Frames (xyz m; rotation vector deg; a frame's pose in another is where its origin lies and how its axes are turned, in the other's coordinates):
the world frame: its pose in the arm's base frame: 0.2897 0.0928 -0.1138 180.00 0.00 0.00
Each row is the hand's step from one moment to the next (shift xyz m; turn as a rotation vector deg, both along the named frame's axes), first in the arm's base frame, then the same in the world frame.
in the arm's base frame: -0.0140 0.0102 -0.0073 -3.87 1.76 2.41
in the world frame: -0.0140 -0.0102 0.0073 -3.87 -1.76 -2.41
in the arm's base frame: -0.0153 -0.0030 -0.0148 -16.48 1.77 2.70
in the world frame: -0.0153 0.0030 0.0148 -16.48 -1.77 -2.70
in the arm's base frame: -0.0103 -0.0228 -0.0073 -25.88 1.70 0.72
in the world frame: -0.0103 0.0228 0.0073 -25.88 -1.70 -0.72
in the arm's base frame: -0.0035 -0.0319 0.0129 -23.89 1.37 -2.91
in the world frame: -0.0035 0.0319 -0.0129 -23.89 -1.37 2.91
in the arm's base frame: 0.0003 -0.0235 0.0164 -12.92 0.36 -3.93
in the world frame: 0.0003 0.0235 -0.0164 -12.92 -0.36 3.93
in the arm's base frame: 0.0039 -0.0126 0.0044 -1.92 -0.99 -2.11
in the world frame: 0.0039 0.0126 -0.0044 -1.92 0.99 2.11
